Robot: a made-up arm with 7 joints. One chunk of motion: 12 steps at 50 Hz.
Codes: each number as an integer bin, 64 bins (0 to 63) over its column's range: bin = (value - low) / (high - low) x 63, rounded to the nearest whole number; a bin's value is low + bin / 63 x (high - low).
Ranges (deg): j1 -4..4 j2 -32..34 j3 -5..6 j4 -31..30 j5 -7..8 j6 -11..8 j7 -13..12
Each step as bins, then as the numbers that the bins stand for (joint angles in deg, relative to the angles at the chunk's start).
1 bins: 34 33 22 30 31 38 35
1 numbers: 0.32 2.57 -1.16 -1.95 0.38 0.46 0.89
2 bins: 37 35 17 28 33 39 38
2 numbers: 0.70 4.67 -2.03 -3.89 0.86 0.76 2.08
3 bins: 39 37 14 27 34 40 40
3 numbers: 0.95 6.76 -2.56 -4.86 1.10 1.06 2.87
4 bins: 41 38 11 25 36 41 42
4 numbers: 1.21 7.81 -3.08 -6.79 1.57 1.37 3.67
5 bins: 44 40 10 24 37 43 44
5 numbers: 1.59 9.90 -3.25 -7.76 1.81 1.97 4.46
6 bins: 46 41 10 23 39 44 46
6 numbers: 1.84 10.95 -3.25 -8.73 2.29 2.27 5.25
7 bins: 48 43 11 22 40 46 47
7 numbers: 2.10 13.05 -3.08 -9.70 2.52 2.87 5.65
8 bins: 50 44 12 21 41 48 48
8 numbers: 2.35 14.10 -2.90 -10.67 2.76 3.48 6.05
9 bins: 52 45 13 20 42 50 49
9 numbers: 2.60 15.14 -2.73 -11.63 3.00 4.08 6.44
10 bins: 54 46 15 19 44 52 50
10 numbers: 2.86 16.19 -2.38 -12.60 3.48 4.68 6.84
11 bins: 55 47 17 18 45 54 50
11 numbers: 2.98 17.24 -2.03 -13.57 3.71 5.29 6.84
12 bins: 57 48 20 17 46 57 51
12 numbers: 3.24 18.29 -1.51 -14.54 3.95 6.19 7.24
